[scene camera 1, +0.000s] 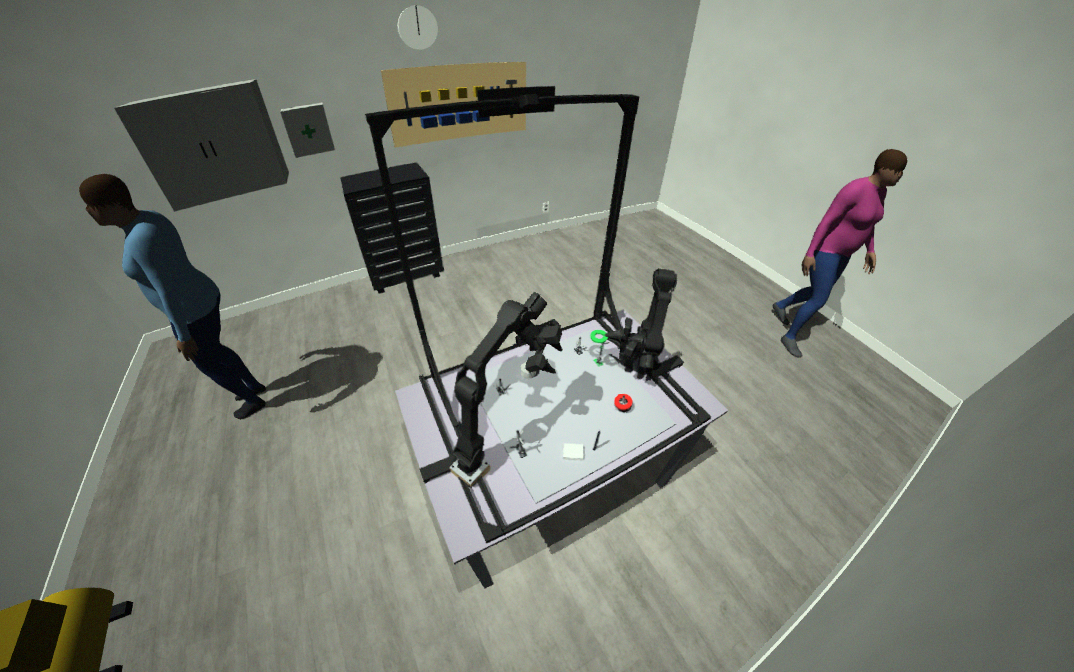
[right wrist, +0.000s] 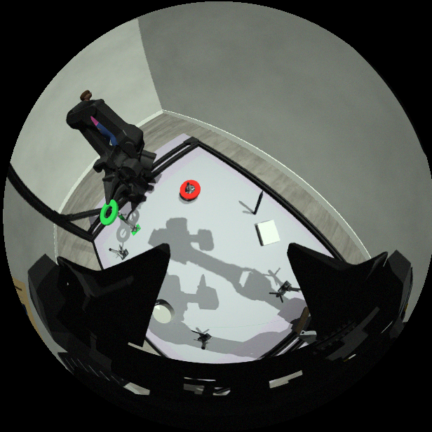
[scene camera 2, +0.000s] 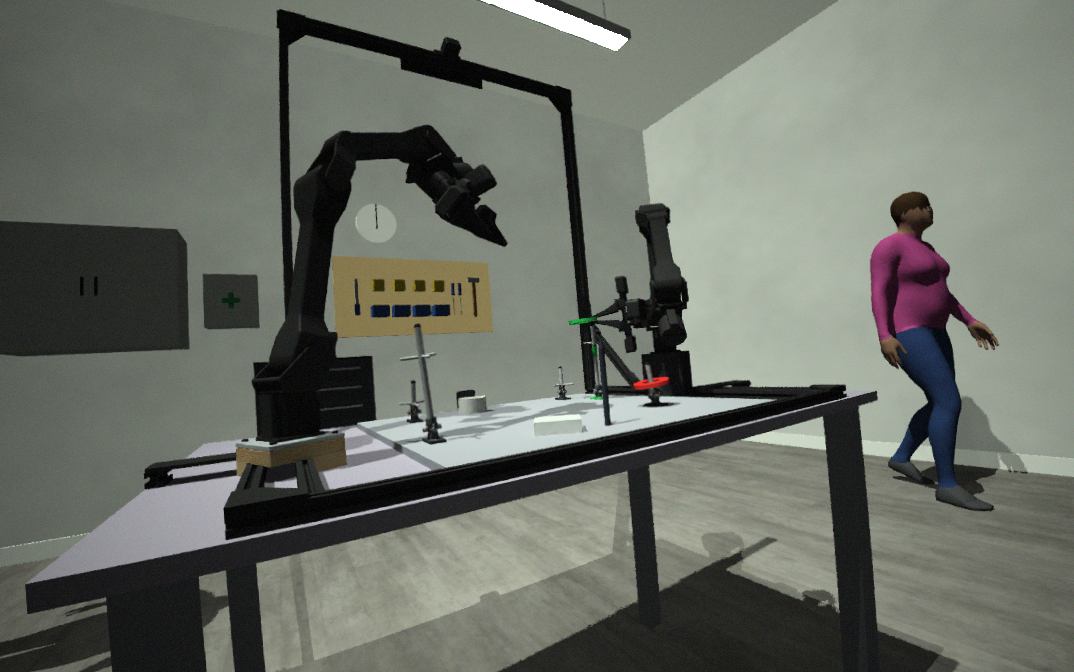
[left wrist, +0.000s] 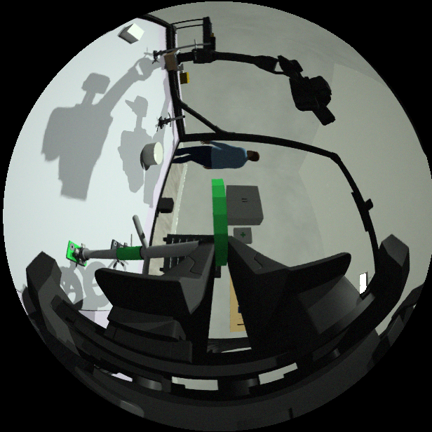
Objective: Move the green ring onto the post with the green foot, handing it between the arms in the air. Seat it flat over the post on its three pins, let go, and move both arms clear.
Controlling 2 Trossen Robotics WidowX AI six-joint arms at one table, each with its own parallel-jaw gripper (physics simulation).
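Places are measured from the left arm's base along level axes (x ahead, y left, z up), in metres.
Pixels of known places: left gripper, fingertip midpoint: (scene camera 1: pixel 604 335) (scene camera 2: pixel 590 320); right gripper, fingertip midpoint: (scene camera 1: pixel 558 361) (scene camera 2: pixel 499 241); left arm's base, origin of the base link: (scene camera 2: pixel 665 352); right arm's base, origin of the base link: (scene camera 1: pixel 469 465) (scene camera 2: pixel 290 437).
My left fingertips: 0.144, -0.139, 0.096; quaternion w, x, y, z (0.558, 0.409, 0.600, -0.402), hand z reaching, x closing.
Note:
Ahead of a thing's pixels: the offset from my left fingertips to its top centre, as dx, dy, dz. "spot": to the spot under its first point.
The green ring {+0.014, -0.017, +0.005} (scene camera 1: pixel 592 337) (scene camera 2: pixel 582 320) (left wrist: pixel 220 215) (right wrist: pixel 103 215) is held level in the air by its edge. My left gripper (scene camera 2: pixel 599 321) (left wrist: pixel 219 242) is shut on it. The post with the green foot {spot: -0.023, -0.007, -0.153} (scene camera 2: pixel 597 380) (left wrist: pixel 102 254) (right wrist: pixel 129 223) stands upright below, its top close under the ring in scene camera 2. Whether the top lines up with the hole I cannot tell. The post's pins are too small to make out clearly. My right gripper (scene camera 1: pixel 553 356) (right wrist: pixel 231 250) is open and empty, high over the table, well away from the ring.
A red ring {+0.136, +0.182, -0.146} (scene camera 1: pixel 616 405) (scene camera 2: pixel 651 383) (right wrist: pixel 183 191) sits on another post. A white block {+0.421, +0.121, -0.181} (scene camera 1: pixel 573 451) (scene camera 2: pixel 557 424), a dark upright rod {+0.364, +0.178, -0.061} (scene camera 1: pixel 596 440) (scene camera 2: pixel 606 388) and a pale cylinder {+0.197, -0.236, -0.166} (scene camera 2: pixel 472 404) (left wrist: pixel 155 153) stand about. Other posts (scene camera 1: pixel 519 443) (scene camera 2: pixel 560 384) stand on the mat.

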